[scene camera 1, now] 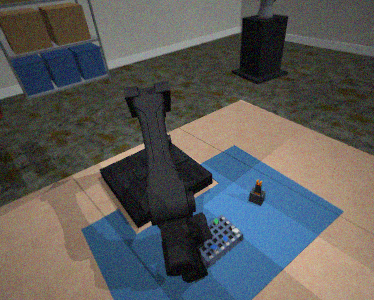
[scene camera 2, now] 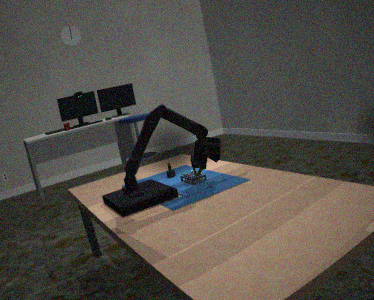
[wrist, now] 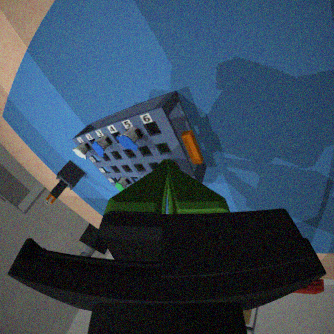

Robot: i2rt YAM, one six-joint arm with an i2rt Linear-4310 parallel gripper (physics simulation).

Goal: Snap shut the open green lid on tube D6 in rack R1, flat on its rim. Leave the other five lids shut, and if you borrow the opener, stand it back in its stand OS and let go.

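Places are measured from the arm's base along level axes (x back, y right, z up), in centimetres.
Pixels of known places: gripper, between the fingertips: (scene camera 2: 196,175) (wrist: 166,164); arm's base, origin of its link: (scene camera 2: 132,191).
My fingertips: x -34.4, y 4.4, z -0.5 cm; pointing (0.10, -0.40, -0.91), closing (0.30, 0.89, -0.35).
Observation:
For each thing: its middle in the pictures, then the offset to it from my fingertips. "pt": a spot on its surface instead. Level surfaces: height alone.
- Rack R1, middle of its body: (wrist: 132,157) (scene camera 1: 214,237) (scene camera 2: 193,176) dx +0.2, dy -4.3, dz -1.0 cm
- green lid, middle of its body: (wrist: 119,187) (scene camera 1: 216,220) dx +3.5, dy -7.2, dz +0.7 cm
- white lid, middle of its body: (wrist: 78,152) dx -2.0, dy -9.9, dz +0.7 cm
- orange-tipped opener, middle of its body: (wrist: 61,184) (scene camera 1: 258,190) dx +5.7, dy -24.4, dz +1.1 cm
- blue mat, height of its surface: dz -3.5 cm
- wooden table, height of its surface: dz -3.8 cm
- orange panel, a spot on its surface: (wrist: 192,147) pt dx -0.9, dy +2.2, dz -1.1 cm
Rack R1 (scene camera 1: 225,252) (scene camera 2: 193,181) (wrist: 122,116) stands on the blue mat. My gripper (scene camera 2: 198,173) (wrist: 166,164) is shut and empty, its green fingertips over the lettered rack's column 5–6 end in the wrist view, hiding the D6 corner. The open green lid on D6 cannot be made out; whether the fingers touch it cannot be told. A green lid (scene camera 1: 216,221) (wrist: 119,186) shows near the column 1–2 end. Two blue lids (wrist: 98,147) (wrist: 127,142) and a white lid (wrist: 80,151) show in the numbered row. The orange-tipped opener (scene camera 1: 258,184) (wrist: 54,192) stands in its dark stand (scene camera 1: 257,196) (wrist: 72,173).
The blue mat (scene camera 1: 300,210) (scene camera 2: 225,181) (wrist: 200,30) lies on the wooden table (scene camera 1: 320,270) (scene camera 2: 280,210). The arm's black base (scene camera 1: 125,185) (scene camera 2: 142,197) stands beside the mat. An orange panel (wrist: 192,147) is on the rack's end. The arm partly covers the rack in scene camera 1.

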